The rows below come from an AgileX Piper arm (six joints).
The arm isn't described. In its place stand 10 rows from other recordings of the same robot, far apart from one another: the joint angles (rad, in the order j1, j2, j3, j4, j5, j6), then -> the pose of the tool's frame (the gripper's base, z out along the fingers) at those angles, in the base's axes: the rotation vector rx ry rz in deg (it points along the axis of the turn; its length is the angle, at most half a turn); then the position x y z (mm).
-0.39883 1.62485 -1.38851 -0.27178 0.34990 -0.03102 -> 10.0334 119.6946 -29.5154 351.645 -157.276 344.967
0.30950 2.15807 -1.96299 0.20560 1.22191 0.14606 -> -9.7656 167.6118 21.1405 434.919 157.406 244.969
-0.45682 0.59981 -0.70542 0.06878 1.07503 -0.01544 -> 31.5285 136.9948 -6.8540 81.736 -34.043 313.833
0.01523 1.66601 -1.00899 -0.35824 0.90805 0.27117 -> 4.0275 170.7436 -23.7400 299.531 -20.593 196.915
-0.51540 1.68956 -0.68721 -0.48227 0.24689 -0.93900 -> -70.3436 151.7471 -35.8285 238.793 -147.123 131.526
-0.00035 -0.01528 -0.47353 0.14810 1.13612 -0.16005 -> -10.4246 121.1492 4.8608 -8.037 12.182 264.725
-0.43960 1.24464 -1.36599 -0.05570 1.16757 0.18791 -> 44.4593 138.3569 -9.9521 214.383 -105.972 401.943
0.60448 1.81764 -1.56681 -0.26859 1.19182 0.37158 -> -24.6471 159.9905 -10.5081 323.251 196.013 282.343
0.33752 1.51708 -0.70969 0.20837 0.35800 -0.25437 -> -31.2785 148.6040 10.8393 252.462 95.592 178.555
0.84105 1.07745 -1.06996 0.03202 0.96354 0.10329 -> -51.2197 134.2631 25.4769 135.676 155.274 361.575
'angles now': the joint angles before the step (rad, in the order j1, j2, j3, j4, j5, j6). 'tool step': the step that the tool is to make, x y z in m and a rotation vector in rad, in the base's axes. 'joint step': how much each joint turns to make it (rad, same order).
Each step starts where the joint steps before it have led.
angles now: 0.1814, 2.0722, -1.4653, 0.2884, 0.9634, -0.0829
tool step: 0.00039, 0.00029, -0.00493, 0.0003, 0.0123, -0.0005
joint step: 0.0000, 0.0122, 0.0000, 0.0030, 0.0001, -0.0010
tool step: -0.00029, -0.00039, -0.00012, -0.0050, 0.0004, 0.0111
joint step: 0.0000, 0.0000, 0.0000, -0.0053, 0.0032, -0.0078
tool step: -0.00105, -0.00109, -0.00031, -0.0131, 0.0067, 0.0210
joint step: 0.0000, 0.0000, 0.0000, -0.0144, 0.0120, -0.0112
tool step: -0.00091, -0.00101, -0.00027, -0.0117, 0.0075, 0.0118
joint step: 0.0000, 0.0000, 0.0000, -0.0132, 0.0104, -0.0029
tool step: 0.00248, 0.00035, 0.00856, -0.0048, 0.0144, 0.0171
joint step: 0.0000, 0.0008, -0.0392, -0.0102, 0.0552, 0.0000
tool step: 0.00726, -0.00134, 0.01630, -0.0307, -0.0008, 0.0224
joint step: 0.0000, 0.0041, -0.0790, -0.0431, 0.0791, 0.0128
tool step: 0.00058, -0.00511, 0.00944, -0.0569, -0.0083, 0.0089
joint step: 0.0000, -0.0119, -0.0224, -0.0657, 0.0334, 0.0223
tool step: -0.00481, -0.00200, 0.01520, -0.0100, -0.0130, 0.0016
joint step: 0.0000, -0.0374, -0.0001, -0.0146, 0.0259, 0.0069
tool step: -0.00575, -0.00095, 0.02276, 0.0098, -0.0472, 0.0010
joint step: 0.0000, -0.0561, 0.0000, 0.0009, 0.0080, -0.0003
